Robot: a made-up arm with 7 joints. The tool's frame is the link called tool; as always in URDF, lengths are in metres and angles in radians. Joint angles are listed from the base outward. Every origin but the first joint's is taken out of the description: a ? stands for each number. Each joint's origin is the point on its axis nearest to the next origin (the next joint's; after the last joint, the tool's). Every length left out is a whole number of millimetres.
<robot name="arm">
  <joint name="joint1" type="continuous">
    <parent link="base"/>
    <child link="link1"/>
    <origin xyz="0 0 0.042"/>
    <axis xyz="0 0 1"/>
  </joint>
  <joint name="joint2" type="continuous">
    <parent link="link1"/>
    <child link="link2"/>
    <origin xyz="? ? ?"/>
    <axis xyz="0 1 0"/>
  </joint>
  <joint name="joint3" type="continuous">
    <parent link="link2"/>
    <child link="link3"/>
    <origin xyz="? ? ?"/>
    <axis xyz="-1 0 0"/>
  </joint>
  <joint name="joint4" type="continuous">
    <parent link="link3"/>
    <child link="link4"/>
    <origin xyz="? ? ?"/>
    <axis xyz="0 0 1"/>
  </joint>
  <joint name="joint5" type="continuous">
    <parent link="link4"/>
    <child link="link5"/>
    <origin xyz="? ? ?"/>
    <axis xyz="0 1 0"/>
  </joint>
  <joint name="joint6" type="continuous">
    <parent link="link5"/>
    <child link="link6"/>
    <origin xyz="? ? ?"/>
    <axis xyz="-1 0 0"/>
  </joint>
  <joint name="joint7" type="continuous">
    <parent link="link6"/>
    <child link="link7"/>
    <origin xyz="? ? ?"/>
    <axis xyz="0 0 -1"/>
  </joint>
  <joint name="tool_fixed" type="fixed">
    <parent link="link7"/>
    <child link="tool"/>
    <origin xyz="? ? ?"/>
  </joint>
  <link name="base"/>
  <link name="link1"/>
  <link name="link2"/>
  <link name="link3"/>
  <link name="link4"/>
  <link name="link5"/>
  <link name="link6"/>
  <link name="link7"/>
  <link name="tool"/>
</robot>
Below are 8 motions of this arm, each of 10 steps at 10 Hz.
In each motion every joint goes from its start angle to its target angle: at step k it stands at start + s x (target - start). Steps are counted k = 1, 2, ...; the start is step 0. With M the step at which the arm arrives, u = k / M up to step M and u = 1 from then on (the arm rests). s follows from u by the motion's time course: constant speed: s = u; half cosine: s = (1 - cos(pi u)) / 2; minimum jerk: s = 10 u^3 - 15 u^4 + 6 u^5.
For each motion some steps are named. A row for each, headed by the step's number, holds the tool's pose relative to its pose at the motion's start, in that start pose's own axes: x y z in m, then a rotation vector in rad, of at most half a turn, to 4 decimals.
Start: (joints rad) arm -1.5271 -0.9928 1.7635 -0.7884 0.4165 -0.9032 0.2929
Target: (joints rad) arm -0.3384 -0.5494 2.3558 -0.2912 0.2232 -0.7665 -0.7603
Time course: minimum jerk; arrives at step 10
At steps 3, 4, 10:
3: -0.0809 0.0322 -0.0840 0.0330 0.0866 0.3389
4: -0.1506 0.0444 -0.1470 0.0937 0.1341 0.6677
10: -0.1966 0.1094 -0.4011 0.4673 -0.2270 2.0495

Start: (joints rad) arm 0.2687 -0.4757 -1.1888 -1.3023 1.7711 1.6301 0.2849
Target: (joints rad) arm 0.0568 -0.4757 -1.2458 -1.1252 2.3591 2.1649 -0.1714
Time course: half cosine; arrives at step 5
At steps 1, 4, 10:
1: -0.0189 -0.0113 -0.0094 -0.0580 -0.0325 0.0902
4: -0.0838 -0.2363 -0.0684 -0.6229 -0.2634 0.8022
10: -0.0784 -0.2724 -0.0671 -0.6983 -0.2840 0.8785

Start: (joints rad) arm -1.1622 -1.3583 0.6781 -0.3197 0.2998 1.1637 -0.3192
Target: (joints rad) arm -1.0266 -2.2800 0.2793 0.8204 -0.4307 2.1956 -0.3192
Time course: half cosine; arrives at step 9
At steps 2, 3, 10:
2: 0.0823 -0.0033 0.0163 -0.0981 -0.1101 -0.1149
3: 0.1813 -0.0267 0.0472 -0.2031 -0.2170 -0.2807
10: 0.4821 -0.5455 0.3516 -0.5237 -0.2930 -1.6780

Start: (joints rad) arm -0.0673 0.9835 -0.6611 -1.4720 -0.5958 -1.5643 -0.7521
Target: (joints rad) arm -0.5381 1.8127 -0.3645 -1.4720 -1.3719 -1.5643 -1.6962
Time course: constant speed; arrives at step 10
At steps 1, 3, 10:
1: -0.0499 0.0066 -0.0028 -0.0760 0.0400 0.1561
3: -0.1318 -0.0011 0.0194 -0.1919 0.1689 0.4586
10: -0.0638 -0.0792 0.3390 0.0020 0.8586 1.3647

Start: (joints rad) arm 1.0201 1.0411 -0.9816 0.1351 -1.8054 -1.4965 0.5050
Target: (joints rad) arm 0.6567 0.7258 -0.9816 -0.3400 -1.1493 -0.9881 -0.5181
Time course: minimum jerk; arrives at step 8
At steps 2, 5, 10:
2: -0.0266 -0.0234 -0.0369 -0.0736 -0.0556 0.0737
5: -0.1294 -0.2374 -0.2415 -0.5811 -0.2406 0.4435
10: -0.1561 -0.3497 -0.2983 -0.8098 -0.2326 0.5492

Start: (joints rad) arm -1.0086 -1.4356 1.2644 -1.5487 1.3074 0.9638 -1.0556
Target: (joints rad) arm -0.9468 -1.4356 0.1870 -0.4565 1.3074 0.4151 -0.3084
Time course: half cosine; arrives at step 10
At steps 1, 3, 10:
1: 0.0065 0.0038 0.0006 0.0021 0.0152 0.0091
3: 0.0583 0.0379 0.0031 0.0062 0.1195 0.0850
10: 0.2321 0.3921 -0.0030 -0.0987 0.3343 0.5424

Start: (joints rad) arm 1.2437 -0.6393 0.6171 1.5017 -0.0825 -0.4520 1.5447
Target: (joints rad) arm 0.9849 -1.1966 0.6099 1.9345 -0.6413 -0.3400 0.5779
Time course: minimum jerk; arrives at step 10
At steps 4, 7, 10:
4: -0.1099 -0.0716 0.0750 0.0845 -0.1638 0.3619
7: -0.2270 -0.2909 0.0892 0.0548 -0.4418 0.9624
10: -0.2366 -0.3757 0.0809 0.0077 -0.5171 1.1512

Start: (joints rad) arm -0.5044 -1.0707 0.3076 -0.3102 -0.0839 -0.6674 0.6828
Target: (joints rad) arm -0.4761 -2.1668 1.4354 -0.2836 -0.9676 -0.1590 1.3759
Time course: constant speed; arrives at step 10
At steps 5, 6, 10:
5: 0.0738 0.0437 0.3468 0.2943 -1.1588 0.0849
6: 0.0399 0.0273 0.4207 0.3912 -1.3868 0.0744
10: -0.2231 -0.1240 0.5578 0.8393 -2.2529 0.0241

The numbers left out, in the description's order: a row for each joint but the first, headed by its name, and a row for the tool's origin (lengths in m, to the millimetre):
joint2: -0.07 -0.112 0
joint3: -0.054 0 0.102
joint4: 0 0.089 -0.539
joint5: 0.04 -0.247 0
joint6: 0.12 0 0.079
joint7: 0 -0.093 -0.077
tool: -0.092 0.39 0

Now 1 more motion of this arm.
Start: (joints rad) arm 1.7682 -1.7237 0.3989 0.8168 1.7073 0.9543 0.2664
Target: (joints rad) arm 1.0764 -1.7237 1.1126 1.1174 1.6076 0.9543 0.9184
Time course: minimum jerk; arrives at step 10
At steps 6, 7, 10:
6: -0.2783 -0.0803 -0.5824 -0.5873 0.7127 -0.2351
7: -0.4170 -0.1350 -0.6720 -0.7544 0.8319 -0.2434
10: -0.5828 -0.2050 -0.7331 -0.9369 0.9396 -0.2295

